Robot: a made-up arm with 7 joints.
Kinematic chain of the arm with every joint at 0, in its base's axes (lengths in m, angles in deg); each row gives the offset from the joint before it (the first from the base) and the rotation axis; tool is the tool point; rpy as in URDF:
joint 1: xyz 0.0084 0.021 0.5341 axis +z
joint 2: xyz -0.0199 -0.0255 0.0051 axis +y
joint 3: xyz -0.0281 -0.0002 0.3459 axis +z
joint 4: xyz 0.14 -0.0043 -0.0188 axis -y
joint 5: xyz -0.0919 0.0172 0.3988 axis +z
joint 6: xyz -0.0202 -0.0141 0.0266 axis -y
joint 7: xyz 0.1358 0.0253 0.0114 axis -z
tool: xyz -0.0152 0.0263 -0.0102 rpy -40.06 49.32 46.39
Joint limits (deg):
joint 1: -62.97..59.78
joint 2: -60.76..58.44
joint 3: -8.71..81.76
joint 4: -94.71..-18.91
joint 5: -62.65..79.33
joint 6: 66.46..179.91
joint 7: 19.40..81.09
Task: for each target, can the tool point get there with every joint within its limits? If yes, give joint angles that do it. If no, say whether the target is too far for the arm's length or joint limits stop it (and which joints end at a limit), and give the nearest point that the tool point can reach.
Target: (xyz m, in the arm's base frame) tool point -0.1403 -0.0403 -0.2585
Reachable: no: joint limits stop it (at a limit: joint 1, joint 2, joint 3, joint 4, joint 6) | nearest point 0.1732 -0.5711 0.1347 | short by 0.731 m
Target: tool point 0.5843 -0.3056 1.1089
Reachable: yes | joints -36.71 13.53 5.53 -56.77 1.31 80.64 36.45
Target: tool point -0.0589 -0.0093 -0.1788
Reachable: no: joint limits stop it (at a limit: joint 1, joint 2, joint 4, joint 6) | nearest point 0.2134 -0.5514 0.1336 | short by 0.682 m
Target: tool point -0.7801 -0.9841 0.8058
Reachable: no: too far | nearest point -0.5663 -0.6409 0.8610 | short by 0.408 m
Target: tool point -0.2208 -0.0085 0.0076
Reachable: no: joint limits stop it (at a limit: joint 1, joint 2, joint 3, joint 4, joint 6) | nearest point 0.1664 -0.5694 0.1474 | short by 0.696 m
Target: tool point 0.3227 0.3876 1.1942
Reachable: yes | joints -9.63 -20.22 48.57 -88.99 62.65 137.31 63.88
